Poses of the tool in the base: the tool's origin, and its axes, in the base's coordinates. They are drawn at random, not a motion.
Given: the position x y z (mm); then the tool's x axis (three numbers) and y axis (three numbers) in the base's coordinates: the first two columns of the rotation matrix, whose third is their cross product.
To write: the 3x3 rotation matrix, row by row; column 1 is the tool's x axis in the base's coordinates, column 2 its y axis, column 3 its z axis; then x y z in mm. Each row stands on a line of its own. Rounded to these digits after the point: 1 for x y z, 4 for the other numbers.
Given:
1: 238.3 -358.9 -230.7 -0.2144 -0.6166 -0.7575 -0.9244 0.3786 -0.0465
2: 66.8 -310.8 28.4 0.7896 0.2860 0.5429 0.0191 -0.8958 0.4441
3: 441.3 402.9 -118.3 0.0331 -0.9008 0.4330 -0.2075 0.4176 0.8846
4: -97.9 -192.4 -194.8 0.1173 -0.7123 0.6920 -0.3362 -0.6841 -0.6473
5: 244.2 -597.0 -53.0 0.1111 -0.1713 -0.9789 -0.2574 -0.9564 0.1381
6: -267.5 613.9 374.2 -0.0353 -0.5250 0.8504 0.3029 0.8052 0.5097
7: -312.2 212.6 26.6 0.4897 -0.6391 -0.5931 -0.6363 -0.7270 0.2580
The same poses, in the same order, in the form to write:
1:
-0.2144 -0.9244 0.3155
-0.6166 0.3786 0.6903
-0.7575 -0.0465 -0.6512
238.3 -358.9 -230.7

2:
0.7896 0.0191 0.6133
0.2860 -0.8958 -0.3403
0.5429 0.4441 -0.7128
66.8 -310.8 28.4

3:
0.0331 -0.2075 -0.9777
-0.9008 0.4176 -0.1191
0.4330 0.8846 -0.1731
441.3 402.9 -118.3

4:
0.1173 -0.3362 0.9345
-0.7123 -0.6841 -0.1567
0.6920 -0.6473 -0.3197
-97.9 -192.4 -194.8

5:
0.1111 -0.2574 -0.9599
-0.1713 -0.9564 0.2366
-0.9789 0.1381 -0.1503
244.2 -597.0 -53.0

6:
-0.0353 0.3029 -0.9523
-0.5250 0.8052 0.2756
0.8504 0.5097 0.1306
-267.5 613.9 374.2

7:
0.4897 -0.6363 -0.5961
-0.6391 -0.7270 0.2510
-0.5931 0.2580 -0.7627
-312.2 212.6 26.6

